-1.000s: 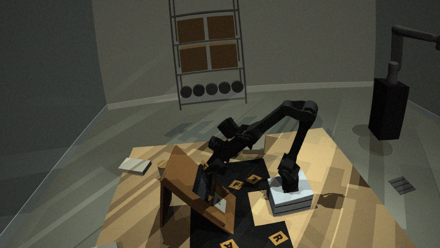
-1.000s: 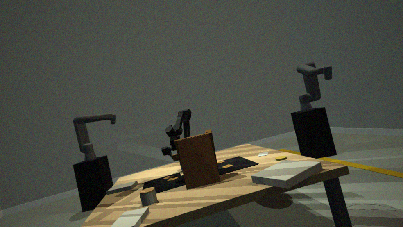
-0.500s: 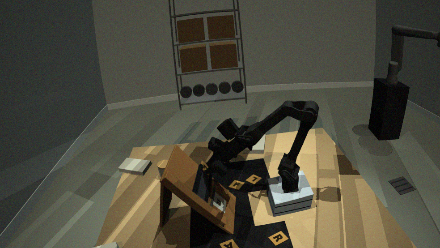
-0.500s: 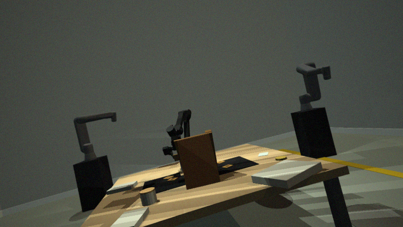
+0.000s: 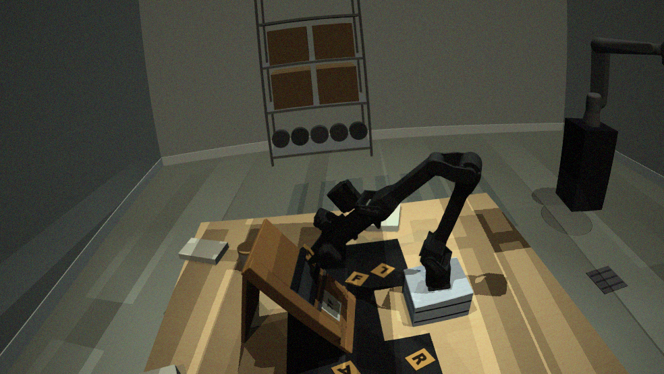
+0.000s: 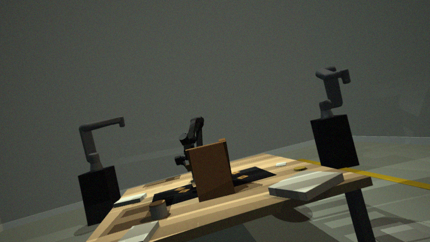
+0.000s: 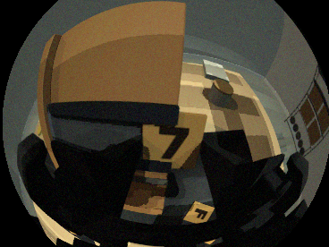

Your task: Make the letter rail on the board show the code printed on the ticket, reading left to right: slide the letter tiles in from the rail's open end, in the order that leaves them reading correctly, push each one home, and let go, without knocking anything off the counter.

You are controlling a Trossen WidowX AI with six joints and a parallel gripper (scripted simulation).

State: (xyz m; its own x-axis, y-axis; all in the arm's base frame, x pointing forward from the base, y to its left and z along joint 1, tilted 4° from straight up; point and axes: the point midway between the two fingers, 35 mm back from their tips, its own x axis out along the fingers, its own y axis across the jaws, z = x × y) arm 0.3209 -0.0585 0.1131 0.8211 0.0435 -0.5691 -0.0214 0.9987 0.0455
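The white ticket is 110 mm to the left of my gripper tip, 80 mm below it and 60 mm behind it. Also, from my gripper tip: card 600 mm to the left, 240 mm behind, 160 mm below; yellow disc 650 mm to the left, 150 mm below, 10 mm ahead.
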